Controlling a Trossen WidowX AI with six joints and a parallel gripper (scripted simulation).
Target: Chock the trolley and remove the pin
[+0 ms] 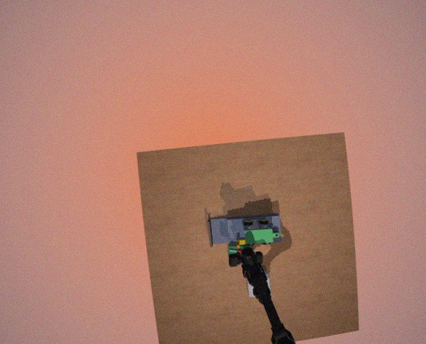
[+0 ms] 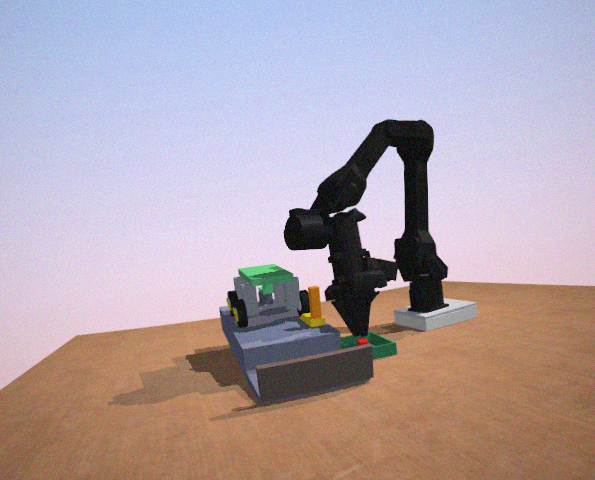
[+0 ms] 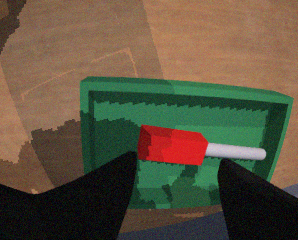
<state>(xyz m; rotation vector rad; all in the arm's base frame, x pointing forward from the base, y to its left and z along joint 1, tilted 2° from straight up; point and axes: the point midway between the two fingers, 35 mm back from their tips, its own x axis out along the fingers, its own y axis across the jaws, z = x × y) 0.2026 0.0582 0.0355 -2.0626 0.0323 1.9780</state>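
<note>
Now: gripper tip 2 cm to the right of the stop pin and 1 cm above it. The rest, counted from my gripper tip: grey ramp (12 cm ahead, 10 cm to the right, 2 cm above); yellow chock (8 cm ahead, 1 cm to the right, 6 cm above); trolley (12 cm ahead, 10 cm to the right, 9 cm above).
</note>
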